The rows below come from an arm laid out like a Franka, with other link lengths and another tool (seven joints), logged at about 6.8 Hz.
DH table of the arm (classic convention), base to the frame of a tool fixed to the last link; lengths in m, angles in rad. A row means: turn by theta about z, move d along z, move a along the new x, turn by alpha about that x. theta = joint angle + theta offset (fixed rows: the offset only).
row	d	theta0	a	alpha
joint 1	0.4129	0.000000	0.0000	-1.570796
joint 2	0.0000	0.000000	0.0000	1.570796
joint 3	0.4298	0.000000	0.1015	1.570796
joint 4	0.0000	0.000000	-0.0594	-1.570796
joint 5	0.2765	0.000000	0.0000	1.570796
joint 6	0.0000	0.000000	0.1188	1.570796
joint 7	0.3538	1.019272	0.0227	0.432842
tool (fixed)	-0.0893	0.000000	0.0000	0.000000
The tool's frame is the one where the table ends.
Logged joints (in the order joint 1, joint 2, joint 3, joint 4, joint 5, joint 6, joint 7), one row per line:
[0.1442, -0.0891, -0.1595, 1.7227, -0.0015, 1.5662, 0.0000]
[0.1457, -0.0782, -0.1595, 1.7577, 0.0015, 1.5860, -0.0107]
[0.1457, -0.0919, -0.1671, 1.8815, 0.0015, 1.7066, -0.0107]
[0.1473, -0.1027, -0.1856, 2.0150, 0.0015, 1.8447, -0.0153]
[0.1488, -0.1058, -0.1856, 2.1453, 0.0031, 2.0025, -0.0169]
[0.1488, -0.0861, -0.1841, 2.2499, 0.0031, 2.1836, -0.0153]
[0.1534, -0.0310, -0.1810, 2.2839, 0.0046, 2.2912, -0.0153]
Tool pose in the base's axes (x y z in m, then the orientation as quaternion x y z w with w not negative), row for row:
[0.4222, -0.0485, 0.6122, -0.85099, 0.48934, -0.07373, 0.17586]
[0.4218, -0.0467, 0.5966, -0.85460, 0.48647, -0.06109, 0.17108]
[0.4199, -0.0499, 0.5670, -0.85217, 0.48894, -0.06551, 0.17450]
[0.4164, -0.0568, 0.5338, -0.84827, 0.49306, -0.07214, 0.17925]
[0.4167, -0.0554, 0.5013, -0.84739, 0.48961, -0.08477, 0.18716]
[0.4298, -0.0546, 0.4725, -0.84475, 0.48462, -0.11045, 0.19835]
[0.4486, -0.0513, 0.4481, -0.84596, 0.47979, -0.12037, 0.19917]
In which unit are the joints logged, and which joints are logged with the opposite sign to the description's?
The joints are logged in radians. Opposite sign: joint 4.
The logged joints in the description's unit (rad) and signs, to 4 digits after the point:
[0.1442, -0.0891, -0.1595, -1.7227, -0.0015, 1.5662, 0.0000]
[0.1457, -0.0782, -0.1595, -1.7577, 0.0015, 1.5860, -0.0107]
[0.1457, -0.0919, -0.1671, -1.8815, 0.0015, 1.7066, -0.0107]
[0.1473, -0.1027, -0.1856, -2.0150, 0.0015, 1.8447, -0.0153]
[0.1488, -0.1058, -0.1856, -2.1453, 0.0031, 2.0025, -0.0169]
[0.1488, -0.0861, -0.1841, -2.2499, 0.0031, 2.1836, -0.0153]
[0.1534, -0.0310, -0.1810, -2.2839, 0.0046, 2.2912, -0.0153]

